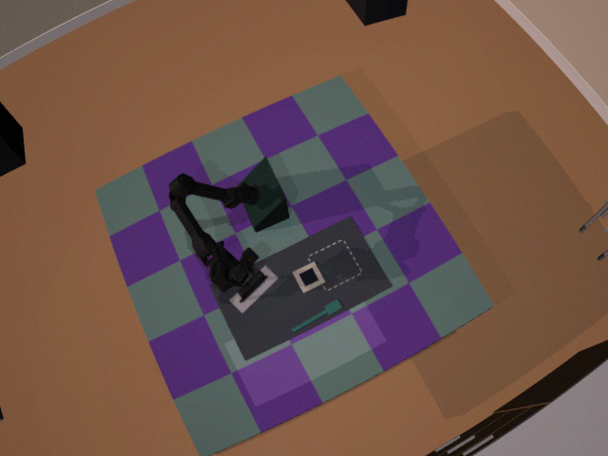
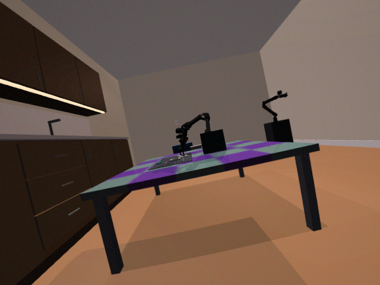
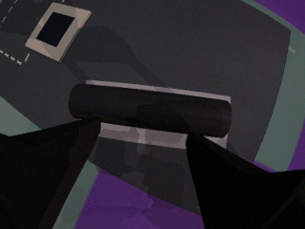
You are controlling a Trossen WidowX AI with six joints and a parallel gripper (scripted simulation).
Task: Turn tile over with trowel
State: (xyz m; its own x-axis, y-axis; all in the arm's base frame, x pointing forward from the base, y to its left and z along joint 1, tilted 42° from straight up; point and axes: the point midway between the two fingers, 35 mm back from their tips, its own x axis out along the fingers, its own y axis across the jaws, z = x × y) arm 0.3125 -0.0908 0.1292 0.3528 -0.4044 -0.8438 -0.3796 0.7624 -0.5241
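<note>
Now: gripper tip 70 mm short of the dark mat, 180 mm to the right of it and 110 mm above it. Round my gripper tip: tile: 50 mm ahead, 220 mm to the left, 80 mm below; then teal trowel: 210 mm ahead, 210 mm to the left, 80 mm below.
</note>
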